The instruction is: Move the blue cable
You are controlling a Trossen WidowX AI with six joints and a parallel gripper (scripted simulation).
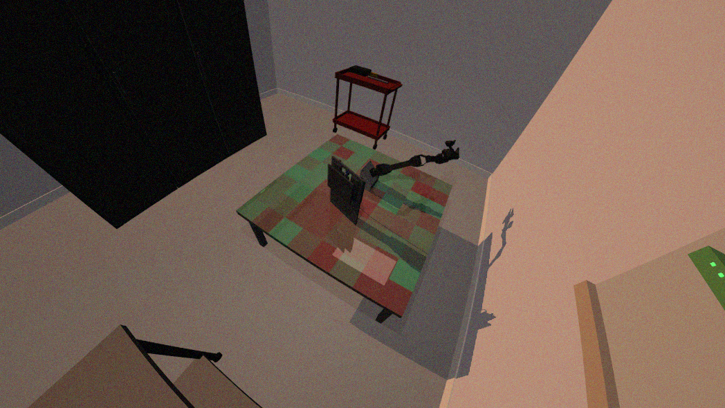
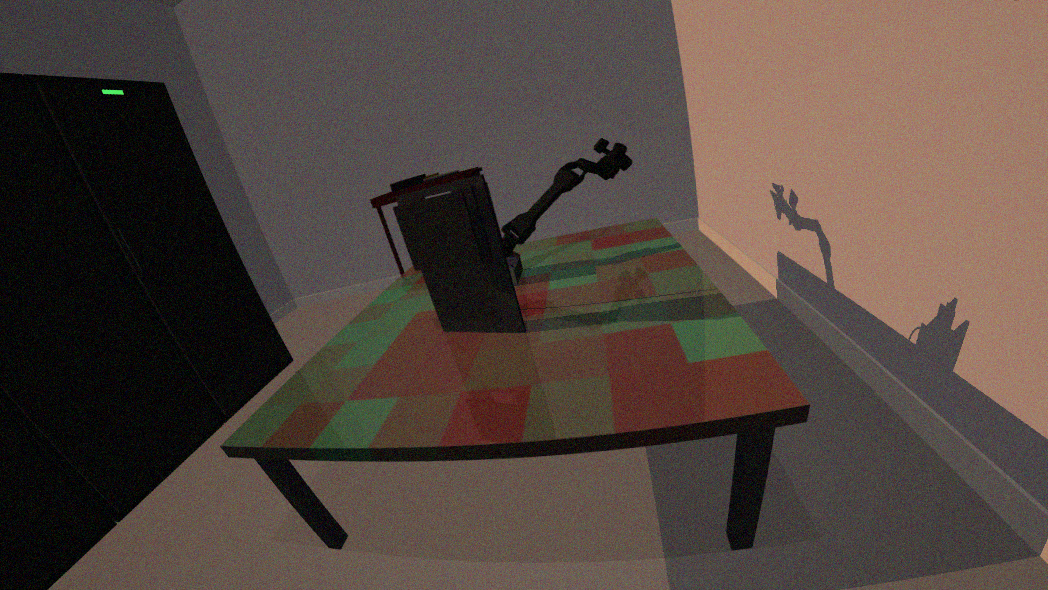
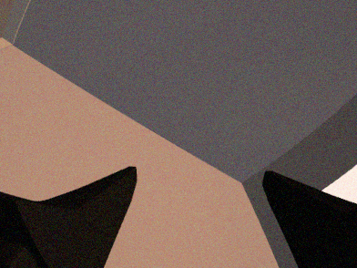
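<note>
Right now the cable plug is 1010 mm ahead of my gripper tip and 420 mm to the right of it. Round my gripper tip: dark server rack 1040 mm ahead, 400 mm to the right, 40 mm below.
</note>
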